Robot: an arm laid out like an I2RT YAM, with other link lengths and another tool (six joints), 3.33 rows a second.
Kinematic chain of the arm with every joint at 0, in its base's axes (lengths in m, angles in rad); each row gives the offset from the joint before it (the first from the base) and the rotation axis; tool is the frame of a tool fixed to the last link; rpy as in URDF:
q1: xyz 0 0 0.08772 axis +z
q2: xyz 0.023 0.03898 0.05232 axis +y
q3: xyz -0.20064 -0.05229 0 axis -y
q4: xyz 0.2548 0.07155 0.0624 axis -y
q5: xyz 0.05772 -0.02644 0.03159 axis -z
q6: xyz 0.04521 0 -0.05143 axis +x
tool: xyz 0.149 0 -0.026 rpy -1.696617 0.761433 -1.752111
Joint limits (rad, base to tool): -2.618..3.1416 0..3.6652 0..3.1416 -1.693..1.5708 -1.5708..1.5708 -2.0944..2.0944
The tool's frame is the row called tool.
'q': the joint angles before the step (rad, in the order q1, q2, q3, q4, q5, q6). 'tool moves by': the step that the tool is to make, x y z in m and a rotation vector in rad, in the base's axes. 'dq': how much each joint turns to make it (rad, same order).
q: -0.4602 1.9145 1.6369 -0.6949 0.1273 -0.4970
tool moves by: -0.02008 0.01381 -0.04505 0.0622 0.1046 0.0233
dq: 0.0000 0.0350 -0.0845 0.0000 -0.0199 -0.0154
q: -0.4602 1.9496 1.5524 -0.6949 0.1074 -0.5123
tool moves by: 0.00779 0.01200 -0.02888 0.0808 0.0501 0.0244
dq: 0.0092 0.1272 0.0843 -0.0383 -0.0522 0.0077
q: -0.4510 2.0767 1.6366 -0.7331 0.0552 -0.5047
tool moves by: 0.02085 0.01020 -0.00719 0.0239 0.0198 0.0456
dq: 0.0337 0.1197 0.1487 -0.0568 -0.0168 -0.0061
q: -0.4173 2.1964 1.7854 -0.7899 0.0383 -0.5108
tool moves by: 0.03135 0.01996 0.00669 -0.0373 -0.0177 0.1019
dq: 0.0736 0.0770 0.1306 -0.0216 0.0153 -0.0368
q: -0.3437 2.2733 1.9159 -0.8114 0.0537 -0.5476
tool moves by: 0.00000 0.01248 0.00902 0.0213 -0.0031 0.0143
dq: 0.0170 -0.0230 0.0031 -0.0306 -0.0184 0.0107
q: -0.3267 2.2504 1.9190 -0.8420 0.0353 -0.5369
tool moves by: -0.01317 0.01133 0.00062 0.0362 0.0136 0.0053
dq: 0.0015 -0.0599 -0.0781 -0.0064 -0.0292 0.0077
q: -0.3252 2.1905 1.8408 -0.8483 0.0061 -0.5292
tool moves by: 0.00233 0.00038 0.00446 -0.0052 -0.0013 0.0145
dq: 0.0030 0.0047 0.0231 -0.0154 0.0000 -0.0123
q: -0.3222 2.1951 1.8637 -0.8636 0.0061 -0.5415
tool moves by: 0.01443 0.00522 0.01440 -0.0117 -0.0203 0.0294
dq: 0.0215 0.0353 0.1012 -0.0430 0.0016 -0.0092
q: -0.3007 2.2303 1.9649 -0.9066 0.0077 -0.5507
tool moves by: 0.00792 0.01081 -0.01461 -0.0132 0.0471 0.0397
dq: 0.0368 0.1013 0.1030 -0.0430 0.0229 -0.0122
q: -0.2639 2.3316 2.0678 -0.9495 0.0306 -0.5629
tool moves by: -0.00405 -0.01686 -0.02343 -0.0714 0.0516 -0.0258
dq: -0.0015 0.0689 0.0136 0.0245 0.0858 -0.0048
